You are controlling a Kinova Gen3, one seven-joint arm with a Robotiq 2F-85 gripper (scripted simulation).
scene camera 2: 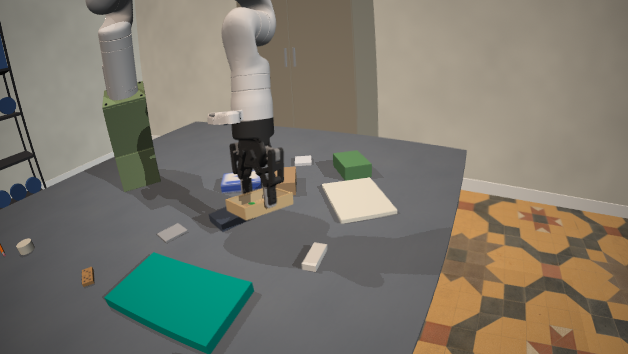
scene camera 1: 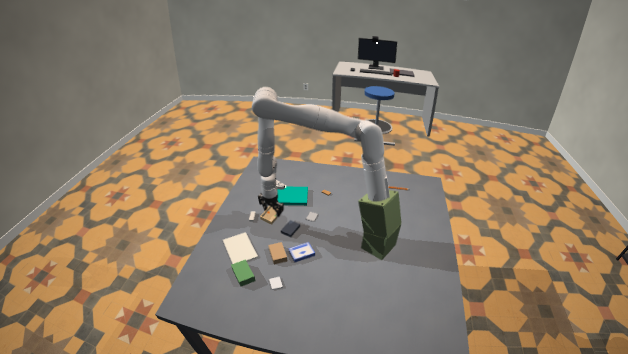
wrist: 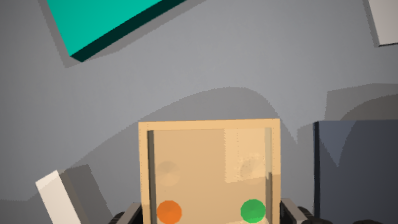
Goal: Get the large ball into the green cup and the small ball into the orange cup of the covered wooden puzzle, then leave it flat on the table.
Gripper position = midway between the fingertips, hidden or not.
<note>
I see my gripper [scene camera 2: 258, 202], a covered wooden puzzle [scene camera 2: 249, 205] and a cream slab [scene camera 2: 353, 200].
The covered wooden puzzle also shows in the wrist view [wrist: 206, 166]. The wrist view does not show the cream slab: it is out of frame.
</note>
